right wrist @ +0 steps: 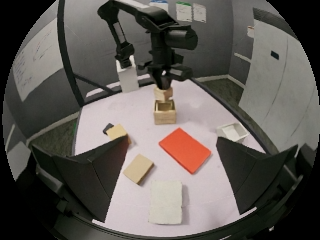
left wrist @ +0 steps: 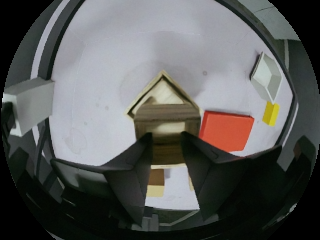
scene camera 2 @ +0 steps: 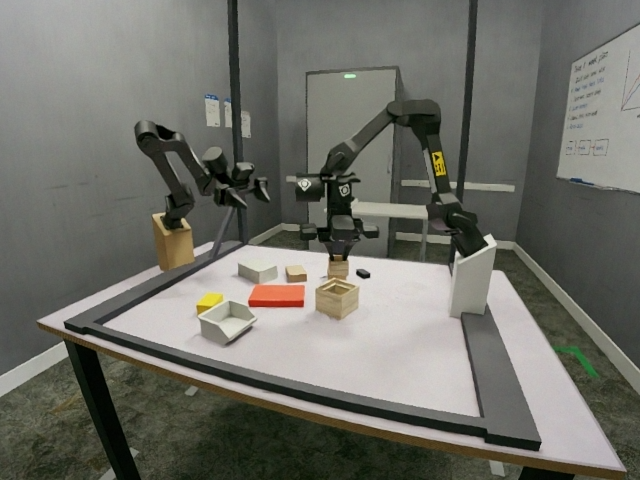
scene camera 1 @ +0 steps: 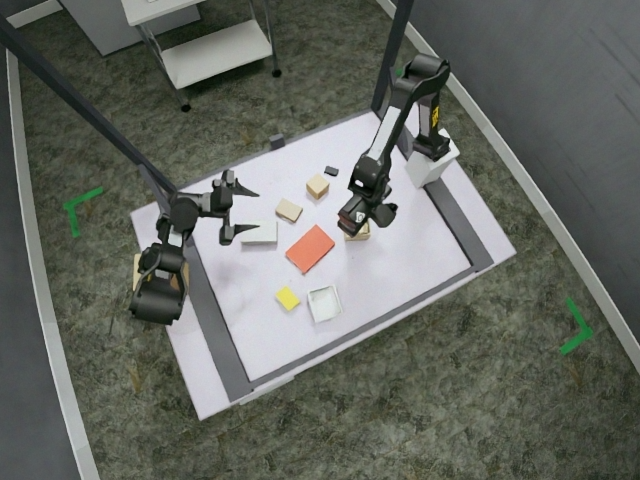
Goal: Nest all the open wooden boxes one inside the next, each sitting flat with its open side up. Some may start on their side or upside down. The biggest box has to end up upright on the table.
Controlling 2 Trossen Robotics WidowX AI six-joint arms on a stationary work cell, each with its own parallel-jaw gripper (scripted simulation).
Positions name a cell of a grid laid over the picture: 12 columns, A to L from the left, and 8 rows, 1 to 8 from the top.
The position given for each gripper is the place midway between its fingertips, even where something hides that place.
Observation:
In view: the left gripper (scene camera 2: G5), the right gripper (scene camera 1: E4), a small wooden box (left wrist: G5), a biggest wooden box (scene camera 2: G6), a white tray (scene camera 1: G6), a mid-sized wooden box (left wrist: F4), a flat white block (scene camera 2: E5) and a flat red block (scene camera 1: F5).
The white tray also shows in the left wrist view (left wrist: K3). The flat white block is seen too in the right wrist view (right wrist: G7) and in scene camera 1 (scene camera 1: F4). The flat red block shows as well in the right wrist view (right wrist: H6), in the left wrist view (left wrist: I5) and in scene camera 2 (scene camera 2: E5).

